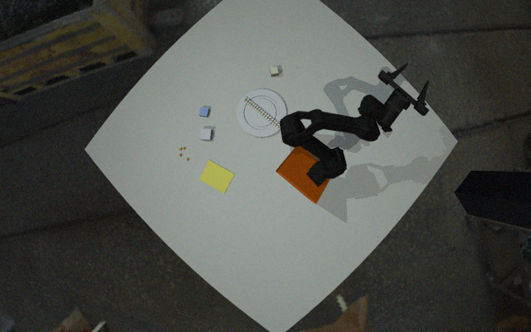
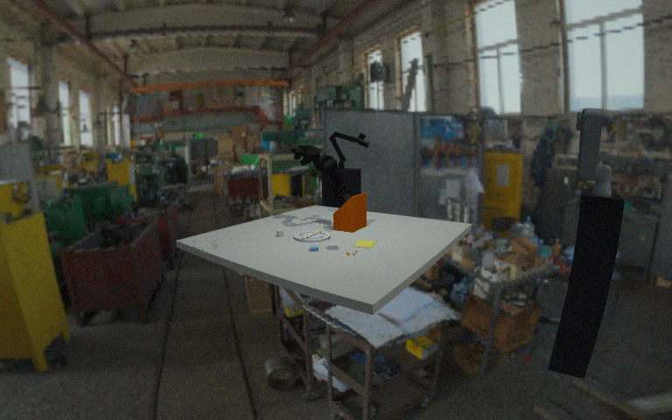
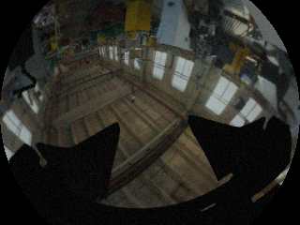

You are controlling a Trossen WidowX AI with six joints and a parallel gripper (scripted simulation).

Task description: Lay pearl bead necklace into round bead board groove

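The cream cube is 37 cm ahead of my gripper tip, 24 cm to the left of it and 47 cm below it. The rest, counted from my gripper tip: blue cube (44 cm ahead, 57 cm to the left, 47 cm below); then yellow pad (20 cm ahead, 71 cm to the left, 48 cm below).
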